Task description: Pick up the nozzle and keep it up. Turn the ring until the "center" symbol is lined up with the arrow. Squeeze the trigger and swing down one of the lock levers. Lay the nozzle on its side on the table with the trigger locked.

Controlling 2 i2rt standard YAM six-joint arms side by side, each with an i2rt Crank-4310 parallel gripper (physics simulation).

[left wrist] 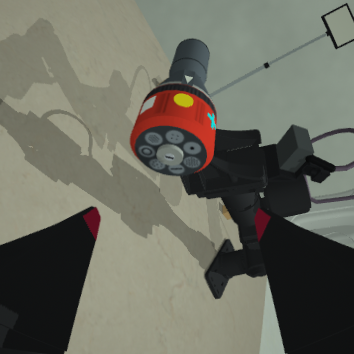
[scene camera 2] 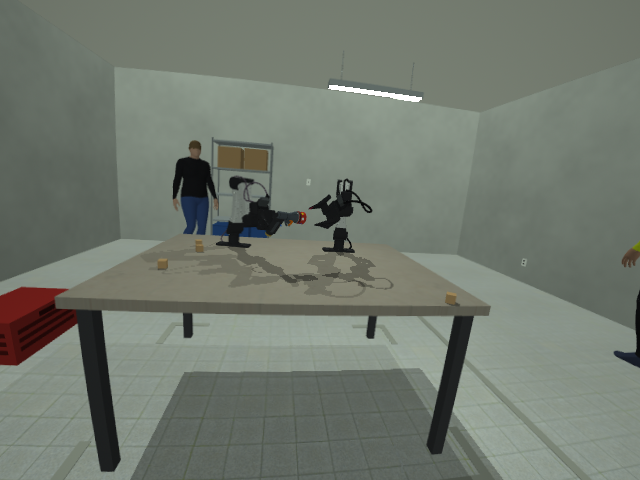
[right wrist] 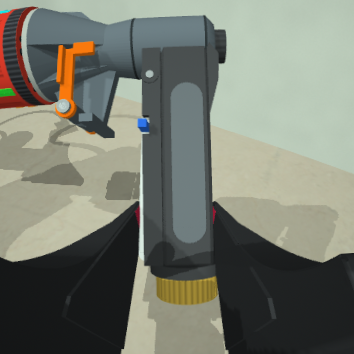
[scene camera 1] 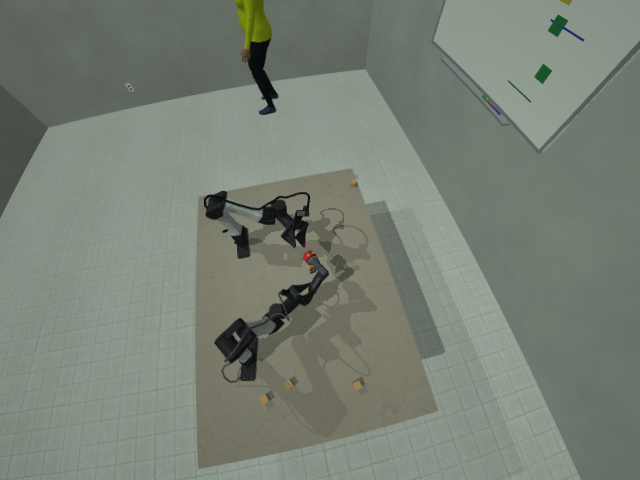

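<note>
The nozzle is held above the table, barrel roughly level. My right gripper is shut on its grey handle. My left gripper is open and empty, apart from the red ring. In the left wrist view, a yellow circle on the ring lies by the white arrow, with a cyan cross to its right. An orange lock lever points up from its pivot; the handle's far side is hidden.
Wooden cubes lie on the table. A red box is beside the table. People stand farther off.
</note>
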